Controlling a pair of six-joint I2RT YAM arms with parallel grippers.
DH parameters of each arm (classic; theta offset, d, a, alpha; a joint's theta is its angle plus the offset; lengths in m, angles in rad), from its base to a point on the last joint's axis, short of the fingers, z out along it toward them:
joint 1: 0 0.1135 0.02 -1.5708
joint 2: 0 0 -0.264 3.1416
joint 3: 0.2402 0 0.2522 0
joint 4: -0.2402 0 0.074 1.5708
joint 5: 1.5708 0 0 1.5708
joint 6: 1.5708 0.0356 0 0
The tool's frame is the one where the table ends.
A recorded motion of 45 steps. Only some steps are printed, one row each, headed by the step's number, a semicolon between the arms.
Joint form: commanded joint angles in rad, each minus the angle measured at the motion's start. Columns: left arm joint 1, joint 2, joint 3, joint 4, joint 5, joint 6; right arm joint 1, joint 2, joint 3, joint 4, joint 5, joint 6.
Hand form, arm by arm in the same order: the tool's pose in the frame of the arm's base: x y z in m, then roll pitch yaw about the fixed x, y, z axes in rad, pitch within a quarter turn. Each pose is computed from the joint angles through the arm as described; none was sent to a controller.
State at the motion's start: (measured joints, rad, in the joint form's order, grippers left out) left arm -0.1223 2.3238 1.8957 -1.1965 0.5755 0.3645; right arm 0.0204 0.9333 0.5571 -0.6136 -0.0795 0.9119
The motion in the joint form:
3: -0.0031 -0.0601 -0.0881 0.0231 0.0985 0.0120; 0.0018 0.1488 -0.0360 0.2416 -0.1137 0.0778
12: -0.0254 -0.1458 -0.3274 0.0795 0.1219 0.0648; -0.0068 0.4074 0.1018 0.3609 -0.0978 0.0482
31: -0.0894 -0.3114 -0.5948 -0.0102 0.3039 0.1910; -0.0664 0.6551 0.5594 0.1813 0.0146 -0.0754
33: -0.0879 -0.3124 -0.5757 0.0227 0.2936 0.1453; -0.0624 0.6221 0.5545 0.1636 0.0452 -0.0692
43: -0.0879 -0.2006 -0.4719 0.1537 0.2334 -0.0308; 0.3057 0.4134 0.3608 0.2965 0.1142 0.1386
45: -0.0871 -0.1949 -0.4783 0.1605 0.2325 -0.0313; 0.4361 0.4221 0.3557 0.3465 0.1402 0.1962
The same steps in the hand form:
3: 0.4229 -0.0757 0.1610 -2.4851 0.1754 2.7201; 0.2001 0.0113 0.1796 2.5054 0.1992 2.1722
12: 0.3825 -0.0800 0.1392 -2.4387 0.1232 2.6666; 0.2525 0.0097 0.1751 2.5191 0.2265 2.1805
31: 0.3116 -0.0950 0.1467 -2.2169 0.0929 2.5854; 0.3376 -0.0132 0.2335 2.5803 0.3860 2.1690
33: 0.3184 -0.0957 0.1495 -2.2409 0.1036 2.6091; 0.3313 -0.0127 0.2411 2.5844 0.4082 2.1507
43: 0.3543 -0.1019 0.1293 -2.3212 0.0724 2.7027; 0.2747 0.0916 0.2493 2.3965 0.3958 2.2456
45: 0.3538 -0.1015 0.1259 -2.3209 0.0667 2.7037; 0.2646 0.1275 0.2493 2.3480 0.3833 2.2999

